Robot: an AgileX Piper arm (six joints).
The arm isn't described. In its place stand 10 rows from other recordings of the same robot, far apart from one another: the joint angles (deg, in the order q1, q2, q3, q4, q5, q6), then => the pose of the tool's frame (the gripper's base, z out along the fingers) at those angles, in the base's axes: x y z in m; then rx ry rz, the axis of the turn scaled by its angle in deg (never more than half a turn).
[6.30, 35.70, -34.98, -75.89, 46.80, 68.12] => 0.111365 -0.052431 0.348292 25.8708 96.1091 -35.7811
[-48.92, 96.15, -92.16, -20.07, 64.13, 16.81] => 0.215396 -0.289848 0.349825 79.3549 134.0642 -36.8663
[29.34, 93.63, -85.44, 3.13, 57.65, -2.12] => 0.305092 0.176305 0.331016 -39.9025 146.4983 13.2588
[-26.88, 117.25, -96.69, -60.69, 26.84, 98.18] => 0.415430 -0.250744 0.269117 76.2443 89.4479 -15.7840
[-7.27, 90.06, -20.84, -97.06, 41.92, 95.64] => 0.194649 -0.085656 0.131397 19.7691 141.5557 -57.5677
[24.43, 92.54, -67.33, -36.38, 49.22, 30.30] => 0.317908 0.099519 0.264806 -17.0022 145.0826 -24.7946
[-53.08, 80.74, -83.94, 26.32, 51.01, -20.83] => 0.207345 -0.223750 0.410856 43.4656 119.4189 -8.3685
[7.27, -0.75, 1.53, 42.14, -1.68, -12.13] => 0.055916 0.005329 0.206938 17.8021 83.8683 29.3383
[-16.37, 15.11, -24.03, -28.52, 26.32, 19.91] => 0.055236 -0.036304 0.300748 18.0518 99.0642 -27.0215
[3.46, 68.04, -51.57, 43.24, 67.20, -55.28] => 0.198885 0.069599 0.304114 -56.4184 135.0263 43.4581
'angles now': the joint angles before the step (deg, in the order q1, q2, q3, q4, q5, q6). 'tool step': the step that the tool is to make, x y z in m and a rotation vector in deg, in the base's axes. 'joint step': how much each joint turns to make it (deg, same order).
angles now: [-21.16, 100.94, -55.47, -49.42, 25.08, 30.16]
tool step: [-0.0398, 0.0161, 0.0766, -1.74, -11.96, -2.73]
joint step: [-0.01, -17.23, 3.68, 5.30, 1.77, -1.73]
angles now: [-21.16, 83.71, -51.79, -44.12, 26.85, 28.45]
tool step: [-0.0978, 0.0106, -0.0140, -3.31, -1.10, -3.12]
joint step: [-7.57, -18.83, 20.05, -5.97, -4.49, 1.82]
